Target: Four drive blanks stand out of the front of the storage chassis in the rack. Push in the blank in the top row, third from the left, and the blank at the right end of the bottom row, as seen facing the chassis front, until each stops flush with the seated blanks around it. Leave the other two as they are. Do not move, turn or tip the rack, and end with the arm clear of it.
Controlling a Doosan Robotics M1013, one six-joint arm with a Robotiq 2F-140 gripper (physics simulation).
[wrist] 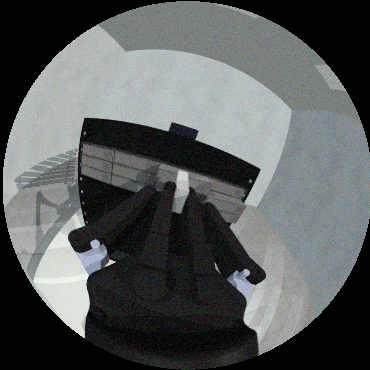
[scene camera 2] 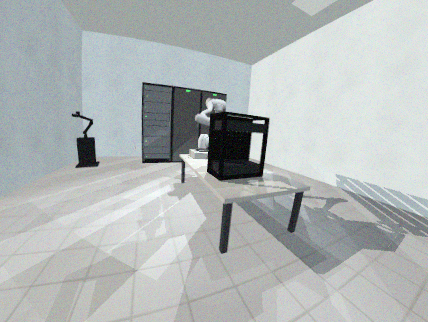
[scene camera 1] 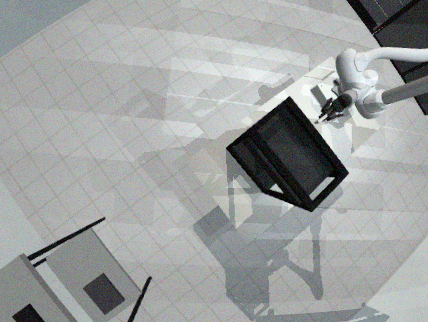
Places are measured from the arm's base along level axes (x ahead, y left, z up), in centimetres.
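Where they show: gripper, fingertip midpoint: (wrist: 179,179) (scene camera 1: 316,122); arm's base, link origin: (scene camera 2: 202,151) (scene camera 1: 342,90).
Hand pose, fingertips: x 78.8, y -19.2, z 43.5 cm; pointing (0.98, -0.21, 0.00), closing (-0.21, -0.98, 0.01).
Observation:
Each offset is from my fingertips to the top centre of the thing. "*": to the spot under its first point. Level surfaces: height alone.
The black rack @[dx +22.4, dy +0.9, dz +6.7 cm] (scene camera 1: 318,139) (scene camera 2: 265,150) (wrist: 125,131) stands upright on the table. In the wrist view, the storage chassis (wrist: 97,169) shows rows of grey blanks below the rack's black top panel. A blank @[* dx +0.7, dy -14.8, dz -5.4 cm] (wrist: 231,212) at the right end of the bottom row appears to stand out. The fingers cover the middle of the chassis, so the top row's third blank cannot be made out clearly. My gripper (scene camera 1: 323,118) (wrist: 179,179) is shut and empty, with a pale tip pointing at the chassis front. It is close before the rack; contact cannot be told.
The white arm (scene camera 1: 350,70) (scene camera 2: 215,106) stands on the rack's front side. The table @[dz -53.4 cm] (scene camera 2: 265,193) carries the rack. Tall dark cabinets (scene camera 1: 405,30) (scene camera 2: 157,125) stand behind the arm. A black pedestal (scene camera 2: 86,151) with a small arm is at the far left.

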